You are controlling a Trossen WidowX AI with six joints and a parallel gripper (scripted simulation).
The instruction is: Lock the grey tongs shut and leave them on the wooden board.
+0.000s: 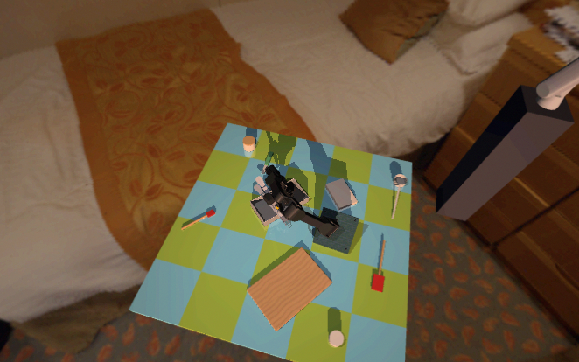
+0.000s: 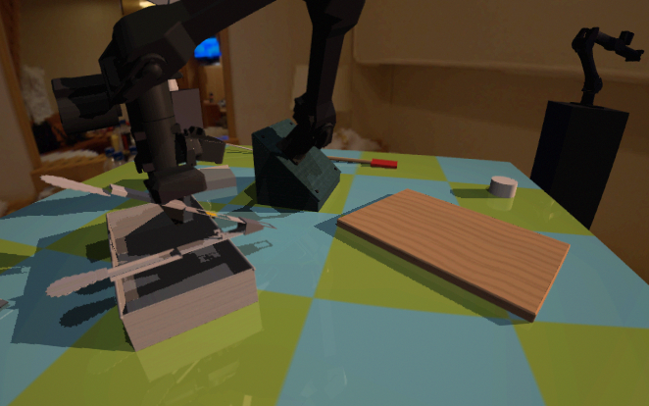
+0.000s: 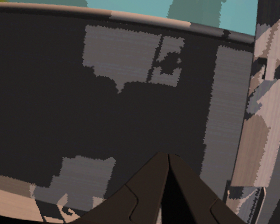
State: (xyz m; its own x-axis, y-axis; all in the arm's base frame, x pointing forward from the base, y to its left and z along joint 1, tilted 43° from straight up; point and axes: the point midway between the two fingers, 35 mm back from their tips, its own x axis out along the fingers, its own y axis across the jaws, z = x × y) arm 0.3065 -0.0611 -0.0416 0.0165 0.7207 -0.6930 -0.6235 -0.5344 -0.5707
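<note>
The grey roasting tin is 5 cm below my gripper tip, 2 cm to the right of it and 1 cm ahead of it. The rest, counted from my gripper tip: knife 28 cm to the right, 18 cm ahead, 7 cm below; then wooden board 42 cm to the left, 19 cm behind, 7 cm below; then flat box 32 cm behind, 20 cm to the right, 6 cm below.
</note>
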